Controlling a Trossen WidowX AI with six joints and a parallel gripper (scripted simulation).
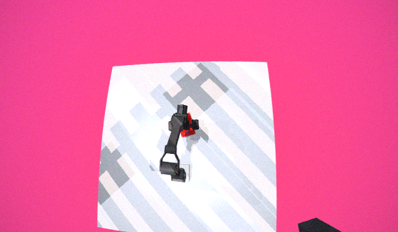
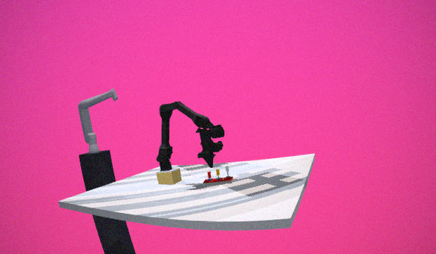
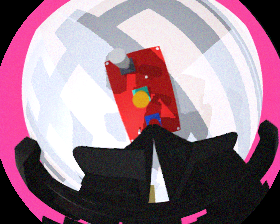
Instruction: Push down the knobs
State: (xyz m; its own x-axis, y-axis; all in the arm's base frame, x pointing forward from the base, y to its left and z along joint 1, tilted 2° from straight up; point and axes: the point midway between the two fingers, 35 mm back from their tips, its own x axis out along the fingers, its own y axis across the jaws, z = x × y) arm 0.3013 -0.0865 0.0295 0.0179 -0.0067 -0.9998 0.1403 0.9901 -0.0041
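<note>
The yellow knob lies 3 cm below my gripper tip, 3 cm ahead of it and 1 cm to the left of it.
</note>
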